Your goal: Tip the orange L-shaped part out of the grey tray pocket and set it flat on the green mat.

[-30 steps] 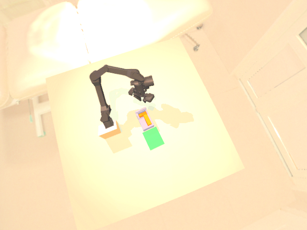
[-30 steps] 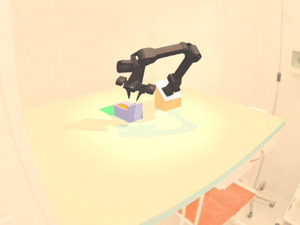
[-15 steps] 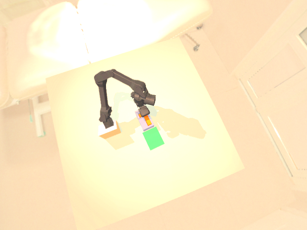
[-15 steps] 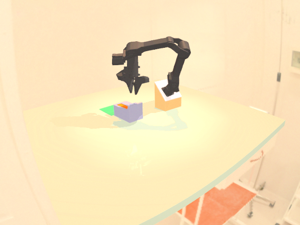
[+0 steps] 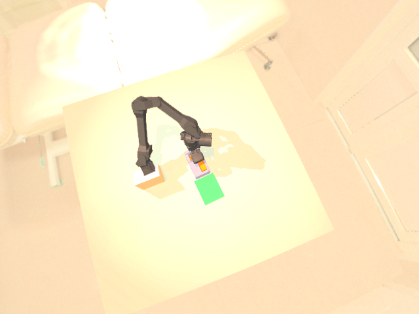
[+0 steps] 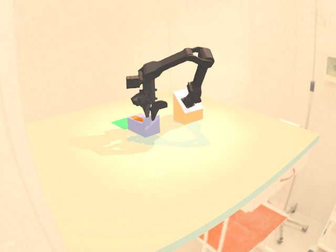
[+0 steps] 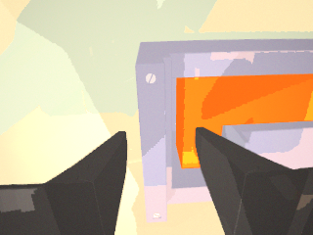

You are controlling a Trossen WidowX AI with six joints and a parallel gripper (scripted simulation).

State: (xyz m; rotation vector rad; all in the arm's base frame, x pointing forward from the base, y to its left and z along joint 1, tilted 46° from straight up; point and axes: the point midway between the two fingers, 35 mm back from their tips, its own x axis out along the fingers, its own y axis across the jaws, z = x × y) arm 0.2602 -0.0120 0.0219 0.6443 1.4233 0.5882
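Right now the orange L-shaped part is 50 mm to the right of my gripper tip and 30 mm below it. Also, from my gripper tip: green mat 10 mm behind, 220 mm to the right, 90 mm below.
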